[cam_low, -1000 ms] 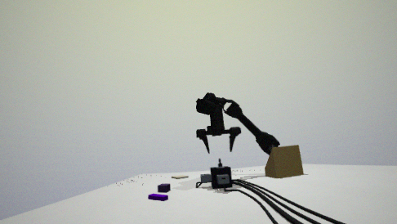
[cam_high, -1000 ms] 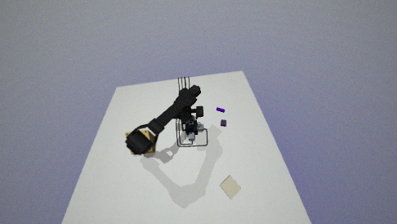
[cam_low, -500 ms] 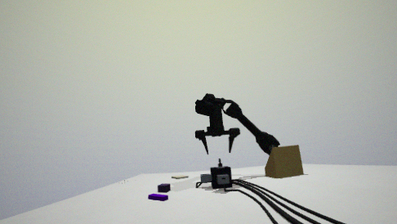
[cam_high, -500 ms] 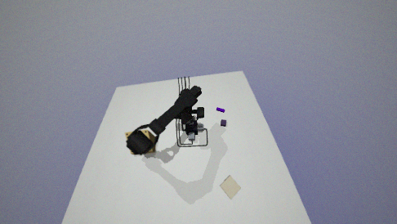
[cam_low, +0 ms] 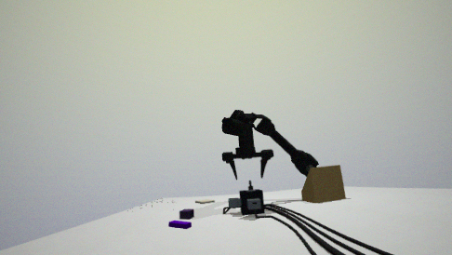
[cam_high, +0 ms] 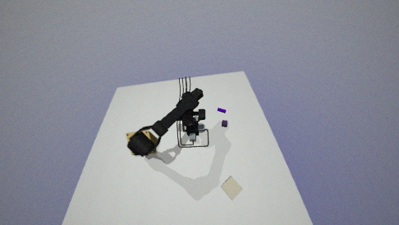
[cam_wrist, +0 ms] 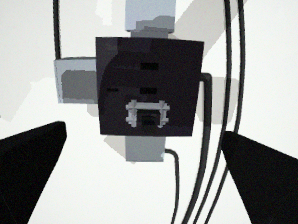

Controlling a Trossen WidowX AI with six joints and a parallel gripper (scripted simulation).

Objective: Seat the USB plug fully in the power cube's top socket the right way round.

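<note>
My gripper tip is now 30 mm above the usb plug. Also, from my gripper tip: metal-framed socket: 50 mm below, 10 mm to the left; then violet bar: 240 mm ahead, 110 mm below, 90 mm to the left; then dark purple block: 220 mm ahead, 110 mm below, 30 mm to the right.
</note>
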